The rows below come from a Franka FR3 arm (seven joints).
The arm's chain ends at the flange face. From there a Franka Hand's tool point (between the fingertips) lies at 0.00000 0.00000 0.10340 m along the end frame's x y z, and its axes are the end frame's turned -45 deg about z.
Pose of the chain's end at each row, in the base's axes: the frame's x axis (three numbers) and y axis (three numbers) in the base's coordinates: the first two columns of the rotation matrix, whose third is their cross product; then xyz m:
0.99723 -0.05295 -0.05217 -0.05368 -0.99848 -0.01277 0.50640 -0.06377 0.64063
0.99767 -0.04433 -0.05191 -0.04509 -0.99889 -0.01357 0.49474 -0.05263 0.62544
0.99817 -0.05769 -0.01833 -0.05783 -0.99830 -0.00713 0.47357 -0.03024 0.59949
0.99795 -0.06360 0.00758 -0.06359 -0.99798 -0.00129 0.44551 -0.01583 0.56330
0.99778 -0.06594 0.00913 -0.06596 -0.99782 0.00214 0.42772 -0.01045 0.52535
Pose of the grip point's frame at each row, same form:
0.74311 0.66859 -0.02786 0.66719 -0.74347 -0.04592 0.50108 -0.06216 0.53738
0.73734 0.67498 -0.02711 0.67358 -0.73767 -0.04630 0.48944 -0.05099 0.52219
0.74670 0.66511 -0.00792 0.66492 -0.74670 -0.01800 0.47172 -0.02939 0.49611
0.75062 0.66071 0.00627 0.66069 -0.75065 0.00445 0.44630 -0.01575 0.45990
0.75218 0.65894 0.00494 0.65890 -0.75219 0.00797 0.42865 -0.01073 0.42195

